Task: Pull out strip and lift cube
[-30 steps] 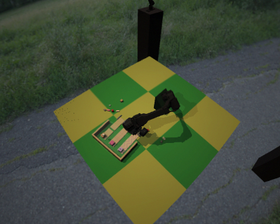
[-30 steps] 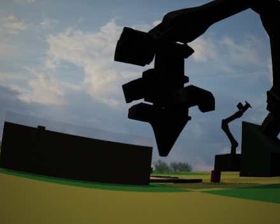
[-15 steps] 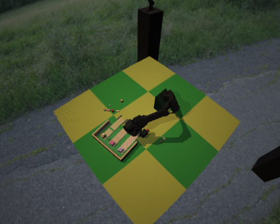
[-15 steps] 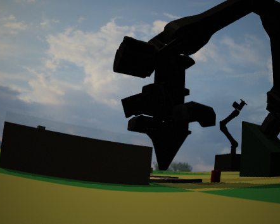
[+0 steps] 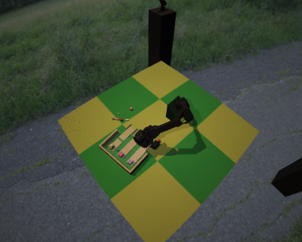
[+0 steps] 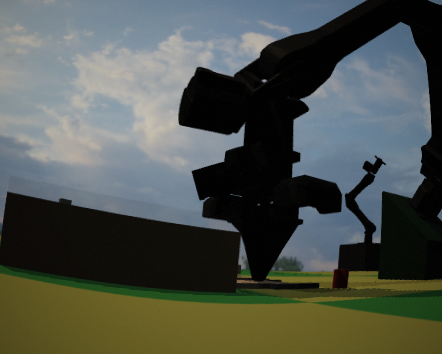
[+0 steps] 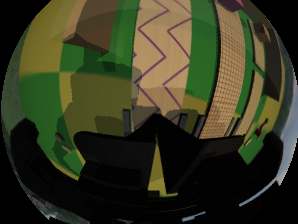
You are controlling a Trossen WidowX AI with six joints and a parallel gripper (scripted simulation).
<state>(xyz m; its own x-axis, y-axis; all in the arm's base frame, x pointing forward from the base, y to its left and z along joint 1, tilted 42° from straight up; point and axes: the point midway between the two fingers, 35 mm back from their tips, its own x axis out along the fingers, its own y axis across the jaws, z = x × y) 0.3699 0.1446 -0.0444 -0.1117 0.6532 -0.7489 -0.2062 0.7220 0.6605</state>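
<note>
My gripper tip is now 90 mm short of the tan strip and 20 mm to the right of it. Also, from my gripper tip: labelled cube: 190 mm ahead, 40 mm to the left, 10 mm above; then small piece: 150 mm behind, 180 mm to the left.
</note>
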